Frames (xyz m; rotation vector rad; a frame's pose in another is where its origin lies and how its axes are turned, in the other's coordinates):
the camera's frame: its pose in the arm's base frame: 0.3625 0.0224 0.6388 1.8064 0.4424 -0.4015
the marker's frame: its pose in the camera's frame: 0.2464 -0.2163 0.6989 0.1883 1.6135 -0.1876
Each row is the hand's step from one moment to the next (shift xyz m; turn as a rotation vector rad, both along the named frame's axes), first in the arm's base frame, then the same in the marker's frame.
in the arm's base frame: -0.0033 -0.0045 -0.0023 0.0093 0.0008 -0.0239
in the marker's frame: -0.0050 -0.0029 -0.0018 -0.0063 -0.0105 0.0226
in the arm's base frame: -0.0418 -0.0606 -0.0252 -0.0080 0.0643 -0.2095
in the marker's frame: -0.0656 -0.0328 -0.0261 -0.0007 -0.1655 0.1439
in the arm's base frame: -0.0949 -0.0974 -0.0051 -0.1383 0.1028 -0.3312
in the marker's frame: -0.0950 -0.0470 -0.0853 -0.0006 -0.3477 0.1360
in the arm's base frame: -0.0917 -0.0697 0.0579 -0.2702 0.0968 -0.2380
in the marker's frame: -0.0499 -0.0070 -0.1187 0.0206 -0.3716 -0.0225
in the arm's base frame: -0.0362 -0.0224 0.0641 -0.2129 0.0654 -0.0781
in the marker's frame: -0.0026 0.0248 -0.0728 0.0382 -0.2142 -0.0914
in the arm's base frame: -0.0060 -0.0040 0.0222 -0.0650 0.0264 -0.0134
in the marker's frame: 0.0027 0.0122 -0.0197 0.0209 -0.0595 -0.0335
